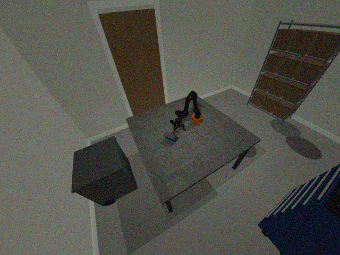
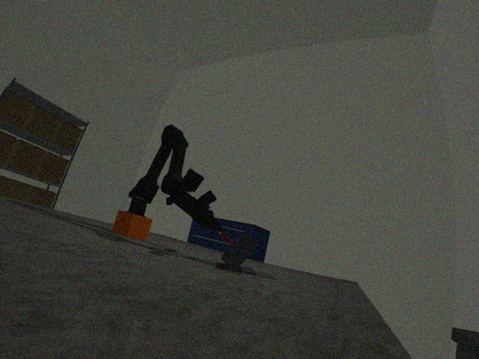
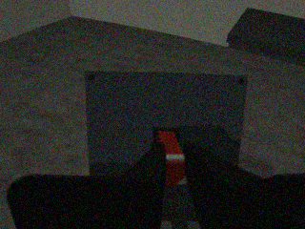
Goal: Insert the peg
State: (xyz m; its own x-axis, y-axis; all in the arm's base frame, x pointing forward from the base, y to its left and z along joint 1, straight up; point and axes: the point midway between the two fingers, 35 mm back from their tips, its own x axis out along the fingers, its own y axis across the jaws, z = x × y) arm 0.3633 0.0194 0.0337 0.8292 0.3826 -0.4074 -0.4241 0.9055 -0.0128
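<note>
My gripper tip is 6 cm short of the sloped panel, 5 cm above it and 3 cm to the right of it. Round my gripper tip: red peg 2 cm below, 1 cm ahead.
</note>
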